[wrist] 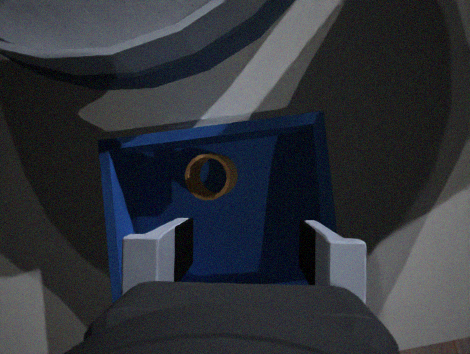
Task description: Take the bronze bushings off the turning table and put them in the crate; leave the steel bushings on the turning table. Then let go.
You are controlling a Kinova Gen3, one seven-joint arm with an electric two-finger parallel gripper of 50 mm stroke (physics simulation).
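Frame: origin at the arm's base, x ahead, y left, z up, level; metres.
Seen in the pictures: gripper, fingertip midpoint: (245, 242).
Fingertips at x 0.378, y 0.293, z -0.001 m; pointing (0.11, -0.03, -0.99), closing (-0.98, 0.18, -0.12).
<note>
Offsets run from my fingertips to a thing's middle. "spot": to the spot under its first point.
A bronze bushing @(0.043 m ahead, 0.042 m right, 0.148 m down) (231, 176), a short hollow ring, lies in the blue crate @(spot: 0.048 m back, 0.039 m right, 0.124 m down) (320, 160), toward its far wall and left of its middle. My gripper (245, 242) is open with nothing between its fingers, above the near part of the crate. The bushing is beyond the fingertips and apart from them. Part of the turning table @(spot: 0.099 m ahead, 0.175 m right, 0.121 m down) (115, 30), a grey disc with a raised rim, shows at the upper left. No steel bushing shows in this view. The near wall of the crate is hidden behind the gripper.
The turning table's rim @(spot: 0.060 m ahead, 0.144 m right, 0.120 m down) (165, 55) curves past the far side of the crate. The crate's side walls stand close outside the fingers. Broad dark shadows and a light strip cross the grey surface around the crate.
</note>
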